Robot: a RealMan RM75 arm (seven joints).
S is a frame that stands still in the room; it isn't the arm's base.
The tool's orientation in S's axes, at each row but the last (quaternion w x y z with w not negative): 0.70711, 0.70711, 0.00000, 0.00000; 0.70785, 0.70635, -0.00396, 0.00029; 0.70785, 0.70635, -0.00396, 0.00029; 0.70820, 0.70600, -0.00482, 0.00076; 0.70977, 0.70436, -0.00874, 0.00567; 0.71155, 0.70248, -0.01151, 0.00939
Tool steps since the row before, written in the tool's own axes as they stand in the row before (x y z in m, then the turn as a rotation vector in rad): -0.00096, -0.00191, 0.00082, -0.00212, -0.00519, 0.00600; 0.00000, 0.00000, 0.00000, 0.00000, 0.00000, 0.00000; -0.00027, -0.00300, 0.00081, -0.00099, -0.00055, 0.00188; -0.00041, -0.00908, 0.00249, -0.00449, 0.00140, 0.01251; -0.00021, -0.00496, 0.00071, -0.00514, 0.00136, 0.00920; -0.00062, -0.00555, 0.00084, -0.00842, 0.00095, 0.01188
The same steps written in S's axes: -0.00096, -0.00082, -0.00191, -0.00212, -0.00600, -0.00519; 0.00000, 0.00000, 0.00000, 0.00000, 0.00000, 0.00000; -0.00026, -0.00081, -0.00300, -0.00100, -0.00188, -0.00055; -0.00035, -0.00252, -0.00908, -0.00457, -0.01248, 0.00140; -0.00011, -0.00075, -0.00496, -0.00521, -0.00917, 0.00132; -0.00046, -0.00091, -0.00555, -0.00848, -0.01184, 0.00085
